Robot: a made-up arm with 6 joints.
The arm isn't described. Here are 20 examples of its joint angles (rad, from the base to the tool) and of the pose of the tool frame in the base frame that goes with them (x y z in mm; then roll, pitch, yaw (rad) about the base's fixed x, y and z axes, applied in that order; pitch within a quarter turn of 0, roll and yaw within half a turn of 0).
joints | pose
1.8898 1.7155 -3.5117 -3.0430 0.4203 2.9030 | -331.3 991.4 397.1 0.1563 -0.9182 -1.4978
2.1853 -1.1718 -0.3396 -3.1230 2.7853 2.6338 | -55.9 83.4 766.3 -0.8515 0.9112 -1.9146
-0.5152 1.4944 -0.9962 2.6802 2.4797 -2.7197 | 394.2 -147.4 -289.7 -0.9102 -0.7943 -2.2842
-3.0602 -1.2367 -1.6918 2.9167 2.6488 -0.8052 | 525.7 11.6 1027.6 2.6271 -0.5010 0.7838
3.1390 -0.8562 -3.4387 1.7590 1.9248 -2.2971 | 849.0 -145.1 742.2 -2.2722 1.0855 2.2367
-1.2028 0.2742 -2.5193 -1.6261 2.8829 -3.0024 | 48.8 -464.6 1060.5 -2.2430 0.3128 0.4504
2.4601 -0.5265 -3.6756 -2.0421 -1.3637 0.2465 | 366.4 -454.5 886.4 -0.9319 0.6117 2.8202
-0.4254 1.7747 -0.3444 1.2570 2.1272 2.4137 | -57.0 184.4 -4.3 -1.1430 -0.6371 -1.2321
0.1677 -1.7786 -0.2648 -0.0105 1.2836 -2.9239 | 132.6 21.5 619.5 2.9513 0.7403 3.0165
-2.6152 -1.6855 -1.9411 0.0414 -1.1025 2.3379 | 773.3 456.5 650.2 1.5939 -0.7863 2.1178
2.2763 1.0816 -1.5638 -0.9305 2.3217 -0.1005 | -343.4 591.5 -5.7 0.6185 1.0549 0.5152
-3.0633 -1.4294 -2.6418 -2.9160 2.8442 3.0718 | 897.7 98.5 513.6 2.8750 -0.5915 -2.7176
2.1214 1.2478 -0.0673 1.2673 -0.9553 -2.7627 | 118.8 84.9 16.2 -2.0985 0.4857 -1.8010
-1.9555 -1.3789 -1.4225 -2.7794 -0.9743 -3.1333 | 127.4 170.6 942.6 -0.4351 -1.2668 1.9489
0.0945 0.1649 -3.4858 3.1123 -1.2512 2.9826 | 88.1 4.1 1181.1 0.2729 -1.0509 2.8925
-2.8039 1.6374 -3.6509 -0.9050 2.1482 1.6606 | -882.0 -182.9 451.9 -2.9752 -0.7794 1.2831
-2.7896 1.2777 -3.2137 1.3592 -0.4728 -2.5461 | -915.7 -191.9 701.1 1.0803 -0.5262 -1.4660
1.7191 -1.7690 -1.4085 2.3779 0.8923 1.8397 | 64.8 -595.3 969.6 -0.9047 0.1882 2.6915
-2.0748 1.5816 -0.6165 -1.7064 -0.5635 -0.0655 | 122.5 -73.0 -187.7 -2.0631 -0.4673 -0.8903
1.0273 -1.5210 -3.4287 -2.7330 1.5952 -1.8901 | -456.5 -849.8 37.3 -3.0041 -0.4637 -0.3011
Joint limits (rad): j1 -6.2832..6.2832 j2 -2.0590..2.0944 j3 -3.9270..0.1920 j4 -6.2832..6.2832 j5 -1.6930..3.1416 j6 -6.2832..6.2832
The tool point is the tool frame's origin. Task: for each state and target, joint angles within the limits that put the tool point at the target. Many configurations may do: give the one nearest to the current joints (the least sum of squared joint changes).
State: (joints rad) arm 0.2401 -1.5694 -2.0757 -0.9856 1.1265 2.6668
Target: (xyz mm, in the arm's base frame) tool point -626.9 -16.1 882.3
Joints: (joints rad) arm -0.0917 -1.8503 -1.5098 -0.8630 1.3490 2.6668
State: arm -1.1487 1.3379 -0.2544 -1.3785 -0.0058 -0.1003
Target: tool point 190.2 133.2 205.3
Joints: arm -1.9544 1.5103 0.1913 -1.4986 -0.3152 -0.1003
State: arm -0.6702 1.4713 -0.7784 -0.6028 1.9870 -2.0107
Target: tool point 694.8 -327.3 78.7
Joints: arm -0.3239 0.8668 -1.5697 -0.6941 1.8135 -2.0107
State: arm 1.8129 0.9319 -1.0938 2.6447 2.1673 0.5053
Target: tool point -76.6 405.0 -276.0
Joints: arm 1.6047 1.3307 -0.8575 2.7122 2.0760 0.5053
